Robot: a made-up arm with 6 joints. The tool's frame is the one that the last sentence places.
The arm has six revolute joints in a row. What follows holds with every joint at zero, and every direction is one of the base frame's.
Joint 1 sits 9 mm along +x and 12 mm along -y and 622 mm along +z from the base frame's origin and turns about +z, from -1.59 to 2.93 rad.
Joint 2 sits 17 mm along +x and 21 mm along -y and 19 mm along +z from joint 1 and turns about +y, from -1.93 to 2.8 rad.
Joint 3 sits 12 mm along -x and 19 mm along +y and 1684 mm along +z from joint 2 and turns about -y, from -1.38 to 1.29 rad.
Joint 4 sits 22 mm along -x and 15 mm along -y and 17 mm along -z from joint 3 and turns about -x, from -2.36 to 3.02 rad.
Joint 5 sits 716 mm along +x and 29 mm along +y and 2 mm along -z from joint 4 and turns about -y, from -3.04 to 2.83 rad.
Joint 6 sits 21 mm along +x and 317 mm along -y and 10 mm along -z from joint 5 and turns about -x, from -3 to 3.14 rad.
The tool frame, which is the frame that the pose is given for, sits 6 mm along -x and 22 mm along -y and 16 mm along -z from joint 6; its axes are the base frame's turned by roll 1.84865, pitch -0.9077 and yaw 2.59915 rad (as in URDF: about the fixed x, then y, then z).
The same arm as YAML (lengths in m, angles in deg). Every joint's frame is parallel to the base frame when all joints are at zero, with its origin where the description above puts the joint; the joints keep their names.
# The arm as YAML. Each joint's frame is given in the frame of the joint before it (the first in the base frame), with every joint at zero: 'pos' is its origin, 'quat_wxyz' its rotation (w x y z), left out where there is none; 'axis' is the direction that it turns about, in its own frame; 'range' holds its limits. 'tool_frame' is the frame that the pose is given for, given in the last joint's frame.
length_unit: m
angle_unit: deg
joints:
  - joint: joint 1
    pos: [0.009, -0.012, 0.622]
    axis: "+z"
    range: [-91.1, 167.88]
  - joint: joint 2
    pos: [0.017, -0.021, 0.019]
    axis: "+y"
    range: [-110.58, 160.43]
  - joint: joint 3
    pos: [-0.012, 0.019, 1.684]
    axis: "-y"
    range: [-79.07, 73.91]
  - joint: joint 4
    pos: [-0.022, -0.015, -0.017]
    axis: "-x"
    range: [-135.22, 173.03]
  - joint: joint 5
    pos: [0.716, 0.029, -0.002]
    axis: "-y"
    range: [-174.18, 162.15]
  - joint: joint 6
    pos: [0.021, -0.317, -0.01]
    axis: "-x"
    range: [-171.89, 179.91]
tool_frame:
  pos: [-0.006, -0.022, -0.016]
  quat_wxyz: [0.192124, -0.446643, -0.620428, -0.615359]

